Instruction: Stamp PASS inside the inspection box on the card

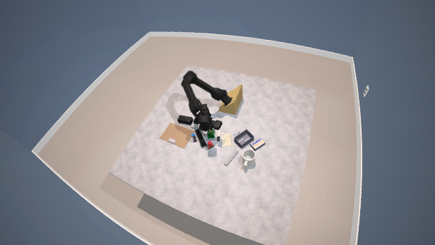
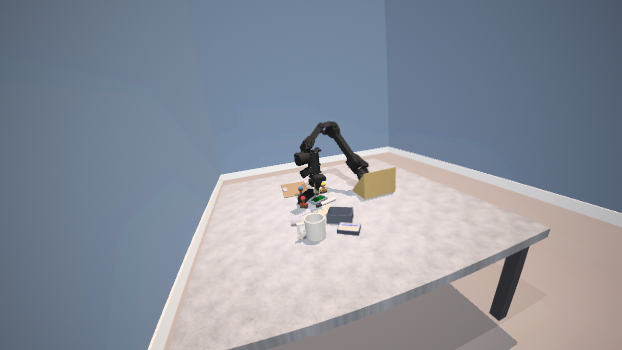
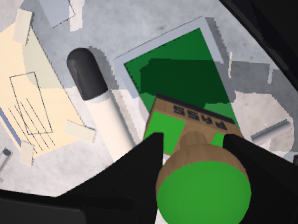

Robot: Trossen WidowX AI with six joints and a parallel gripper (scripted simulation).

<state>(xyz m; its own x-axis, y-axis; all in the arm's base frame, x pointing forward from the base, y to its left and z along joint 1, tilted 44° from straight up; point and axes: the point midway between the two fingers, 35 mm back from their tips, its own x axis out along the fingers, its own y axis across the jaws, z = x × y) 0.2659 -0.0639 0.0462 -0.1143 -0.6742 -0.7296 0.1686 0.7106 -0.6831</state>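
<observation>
Now: the green ink pad 7 cm below my gripper tip. Round my gripper tip: black bar (6 cm to the right, 6 cm below, 4 cm ahead); then dark-capped marker (6 cm below, 5 cm to the left, 1 cm behind); then green stamp (right at my gripper tip).
</observation>
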